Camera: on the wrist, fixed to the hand. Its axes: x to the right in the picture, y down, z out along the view.
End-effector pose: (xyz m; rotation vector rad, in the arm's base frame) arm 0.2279 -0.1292 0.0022 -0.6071 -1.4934 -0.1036
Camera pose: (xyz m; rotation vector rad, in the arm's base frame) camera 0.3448 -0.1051 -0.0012 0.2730 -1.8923 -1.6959
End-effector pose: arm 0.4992 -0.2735 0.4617 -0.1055 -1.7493 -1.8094
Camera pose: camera 0.5530 -0.3625 0.5203 -0.7010 0.8914 2.1414
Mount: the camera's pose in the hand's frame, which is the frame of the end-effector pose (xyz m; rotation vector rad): 0.0160 0.0714 -0.0943 -0.5455 -0.2693 -1.5445
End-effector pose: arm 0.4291 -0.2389 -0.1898 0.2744 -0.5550 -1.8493
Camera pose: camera 0.5248 -0.2949 -0.2340 -0.0295 -0.1261 2.8168
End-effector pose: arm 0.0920 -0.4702 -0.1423 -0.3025 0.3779 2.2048
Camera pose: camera 0.0337 -0.5357 -0.2233 -0.3824 -0.5127 0.7352
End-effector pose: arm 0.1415 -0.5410 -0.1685 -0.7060 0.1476 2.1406
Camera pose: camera 0.1201 -0.6070 -0.2656 -0.4955 -0.8811 0.7106
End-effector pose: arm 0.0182 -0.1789 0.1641 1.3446 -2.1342 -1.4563
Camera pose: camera 0.0284 -0.2436 0.2639 -1.9765 0.1905 1.7656
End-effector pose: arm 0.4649 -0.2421 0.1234 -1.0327 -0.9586 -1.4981
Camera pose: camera 0.5221 -0.3463 0.1131 0.5937 1.3060 2.2558
